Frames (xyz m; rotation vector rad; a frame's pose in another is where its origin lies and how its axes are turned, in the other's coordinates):
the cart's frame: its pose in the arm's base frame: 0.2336 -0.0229 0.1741 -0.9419 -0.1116 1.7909
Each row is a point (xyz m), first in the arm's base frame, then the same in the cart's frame.
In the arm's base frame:
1: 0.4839 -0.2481 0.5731
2: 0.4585 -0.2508 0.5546
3: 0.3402 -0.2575 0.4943
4: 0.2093 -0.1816 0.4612
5: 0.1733 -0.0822 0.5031
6: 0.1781 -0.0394 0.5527
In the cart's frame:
1: -0.4356 -0.2857 0.0345
2: -0.4245 -0.2563 0.0372
3: -0.3821 -0.1345 0.0694
4: -0.2843 -0.0524 0.1570
5: -0.2198 -0.0889 0.2433
6: -0.2118 -0.1354 0.2890

